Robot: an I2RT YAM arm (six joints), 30 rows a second.
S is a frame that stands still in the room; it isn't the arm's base.
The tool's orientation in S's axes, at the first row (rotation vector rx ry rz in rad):
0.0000, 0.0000, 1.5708
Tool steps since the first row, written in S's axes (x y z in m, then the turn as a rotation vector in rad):
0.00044, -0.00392, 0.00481, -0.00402, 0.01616, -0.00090
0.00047, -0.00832, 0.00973, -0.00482, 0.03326, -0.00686
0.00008, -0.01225, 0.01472, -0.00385, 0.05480, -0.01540
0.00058, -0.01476, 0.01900, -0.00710, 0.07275, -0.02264
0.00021, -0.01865, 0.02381, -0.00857, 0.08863, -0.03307
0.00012, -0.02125, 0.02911, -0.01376, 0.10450, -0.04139
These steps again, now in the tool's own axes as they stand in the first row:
-0.00392, -0.00044, 0.00481, 0.01616, 0.00402, -0.00090
-0.00832, -0.00047, 0.00973, 0.03326, 0.00482, -0.00686
-0.01225, -0.00008, 0.01472, 0.05480, 0.00385, -0.01540
-0.01476, -0.00058, 0.01900, 0.07275, 0.00710, -0.02264
-0.01865, -0.00021, 0.02381, 0.08863, 0.00857, -0.03307
-0.02125, -0.00012, 0.02911, 0.10450, 0.01376, -0.04139

